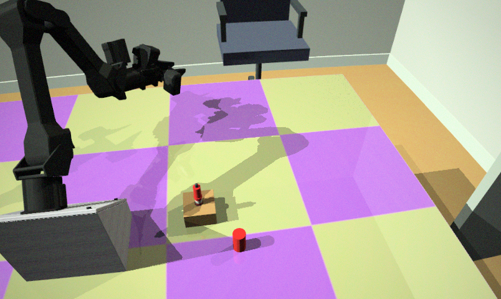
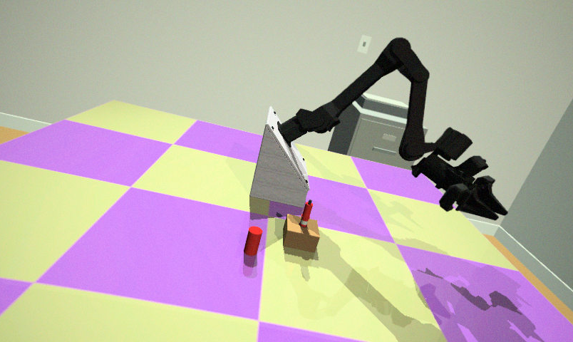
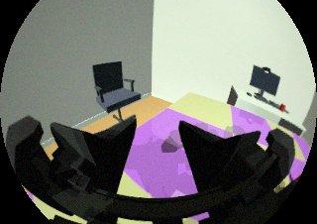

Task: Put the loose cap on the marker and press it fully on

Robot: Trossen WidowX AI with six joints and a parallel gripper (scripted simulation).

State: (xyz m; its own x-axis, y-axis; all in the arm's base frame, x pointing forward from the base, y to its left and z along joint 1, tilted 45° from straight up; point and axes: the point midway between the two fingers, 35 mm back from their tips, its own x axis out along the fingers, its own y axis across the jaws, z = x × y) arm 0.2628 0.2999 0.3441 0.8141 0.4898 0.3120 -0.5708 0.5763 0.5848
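My gripper tip is 530 mm to the left of the red cap, 130 mm above it and 60 mm short of it. The rest, counted from my gripper tip: tan holder block 430 mm to the right, 130 mm below, 10 mm behind; white band 430 mm to the right, 100 mm below, 10 mm behind.
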